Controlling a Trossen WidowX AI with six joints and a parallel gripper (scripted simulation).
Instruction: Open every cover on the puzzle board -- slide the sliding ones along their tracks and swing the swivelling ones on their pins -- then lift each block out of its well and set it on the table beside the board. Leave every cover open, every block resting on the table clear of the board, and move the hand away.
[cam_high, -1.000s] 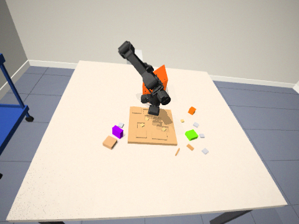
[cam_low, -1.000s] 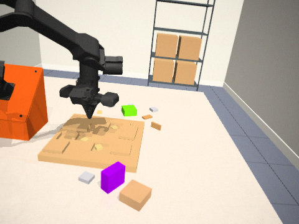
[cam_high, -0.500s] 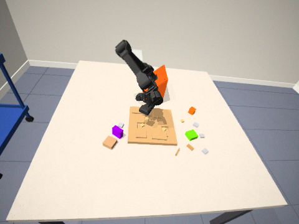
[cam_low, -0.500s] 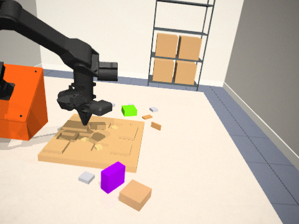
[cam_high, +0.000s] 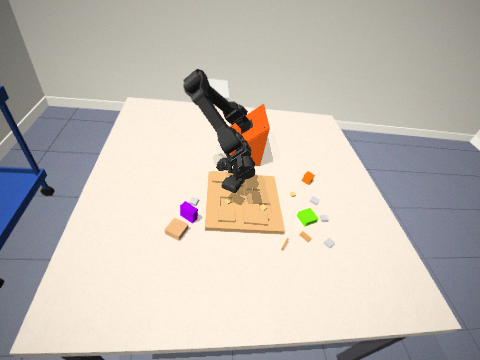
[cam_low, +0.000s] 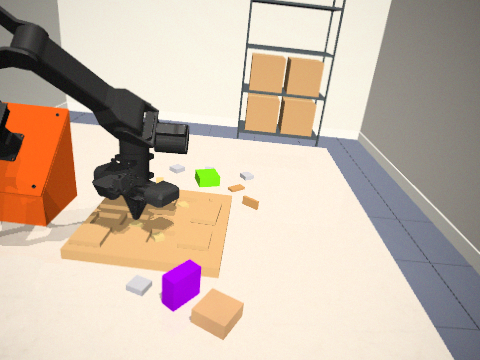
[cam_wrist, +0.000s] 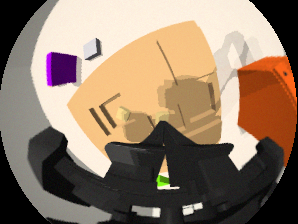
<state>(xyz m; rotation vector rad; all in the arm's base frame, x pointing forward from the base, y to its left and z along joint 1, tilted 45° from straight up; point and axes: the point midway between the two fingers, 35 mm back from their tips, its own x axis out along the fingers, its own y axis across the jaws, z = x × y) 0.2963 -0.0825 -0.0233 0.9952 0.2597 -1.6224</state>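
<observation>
Now: the tan puzzle board 40 mm ahead of my gripper tip, 10 mm to the left of it and 10 mm below it. Round my gripper tip: green block 290 mm to the left, 110 mm ahead, 20 mm below; then grey piece 170 mm to the right, 60 mm ahead, 20 mm below; then purple block 180 mm to the right, 130 mm ahead.
</observation>
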